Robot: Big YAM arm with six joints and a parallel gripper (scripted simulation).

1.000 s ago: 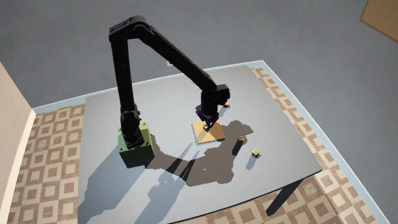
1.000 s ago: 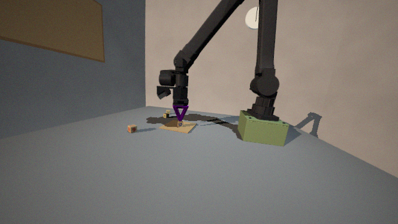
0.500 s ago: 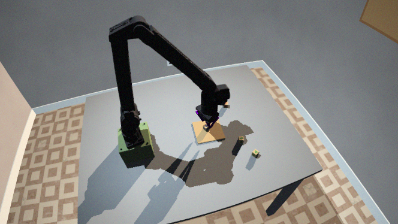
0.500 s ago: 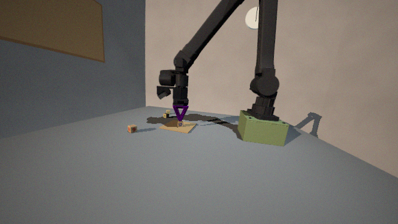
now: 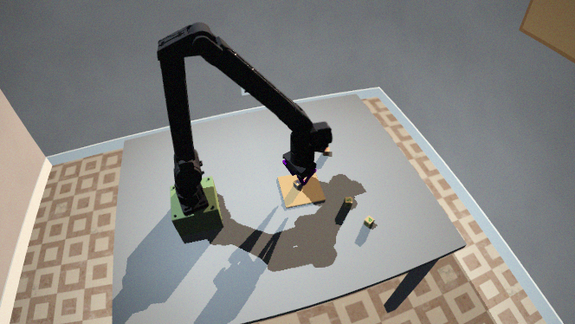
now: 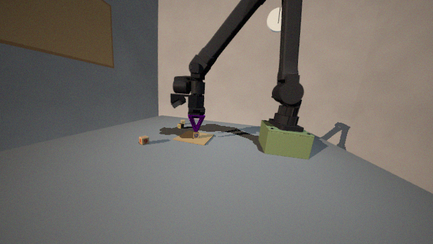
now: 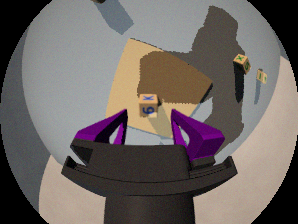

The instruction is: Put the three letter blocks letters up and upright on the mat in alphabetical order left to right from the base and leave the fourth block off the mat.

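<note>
The tan mat lies 5 cm below my hand and 1 cm to the right of it. The rest, counted from my hand: block 25 cm to the right, 13 cm ahead, 3 cm below.
</note>
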